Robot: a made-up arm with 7 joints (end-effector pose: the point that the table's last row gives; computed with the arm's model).
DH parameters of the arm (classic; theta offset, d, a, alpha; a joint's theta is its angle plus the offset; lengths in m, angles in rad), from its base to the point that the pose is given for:
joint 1: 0 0.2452 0 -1.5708
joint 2: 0 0 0 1.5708
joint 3: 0 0.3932 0.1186 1.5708
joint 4: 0 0 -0.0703 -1.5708
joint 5: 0 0.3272 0 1.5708
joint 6: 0 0 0.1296 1.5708
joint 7: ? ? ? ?
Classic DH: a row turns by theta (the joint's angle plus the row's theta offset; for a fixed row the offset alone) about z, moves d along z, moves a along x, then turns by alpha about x.
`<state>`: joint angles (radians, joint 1 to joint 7).
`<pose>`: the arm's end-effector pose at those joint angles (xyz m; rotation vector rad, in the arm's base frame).
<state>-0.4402 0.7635 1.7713 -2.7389 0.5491 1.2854 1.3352</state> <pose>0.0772 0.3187 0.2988 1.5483 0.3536 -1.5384</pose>
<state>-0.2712 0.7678 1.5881 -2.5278 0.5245 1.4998 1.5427</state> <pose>0.1449 0.4085 0.2939 1.7717 -0.0063 -1.5062</pose>
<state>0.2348 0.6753 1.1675 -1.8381 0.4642 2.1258 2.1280</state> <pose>0.3183 0.6077 0.4022 2.2017 -1.3273 -1.3701</pose>
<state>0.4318 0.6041 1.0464 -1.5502 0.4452 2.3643 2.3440</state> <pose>0.3270 0.6372 0.5311 -2.0926 1.6636 1.3928</pose>
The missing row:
joint 7: 0 0 0 0
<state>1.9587 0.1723 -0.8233 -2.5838 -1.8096 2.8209 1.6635</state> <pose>0.0337 0.3781 0.2908 2.3103 1.6686 0.9784</pose>
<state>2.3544 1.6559 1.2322 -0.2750 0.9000 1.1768 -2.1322</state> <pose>-0.7289 0.4431 0.1441 0.8339 -0.5149 0.7196</pose>
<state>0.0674 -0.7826 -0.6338 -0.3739 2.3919 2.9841 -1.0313</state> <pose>-0.3670 -0.2539 0.8628 0.6296 -0.1419 -2.2399</pose>
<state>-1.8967 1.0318 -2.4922 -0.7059 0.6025 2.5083 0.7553</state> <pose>-0.2855 -0.4978 0.8664 -0.1723 -0.9278 -0.2777</pose>
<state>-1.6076 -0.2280 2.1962 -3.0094 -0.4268 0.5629 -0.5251</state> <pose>0.1429 0.0389 0.2313 0.6122 0.2983 -2.5191</pose>
